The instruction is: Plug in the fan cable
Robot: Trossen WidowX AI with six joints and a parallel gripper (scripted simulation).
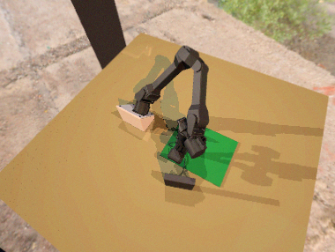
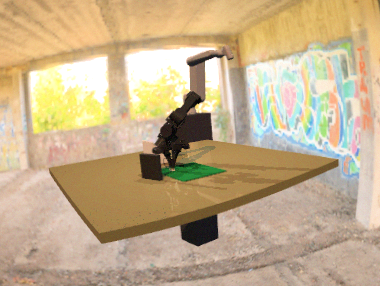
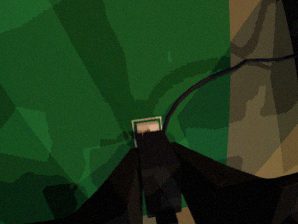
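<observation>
The dark plug is 1 cm behind my gripper tip and 1 cm above it. Round my gripper tip: white-framed fan header (1 cm behind, 3 cm below); green board (7 cm ahead, 5 cm to the left, 5 cm below); dark fan box (4 cm ahead, 14 cm to the right, 3 cm above).
</observation>
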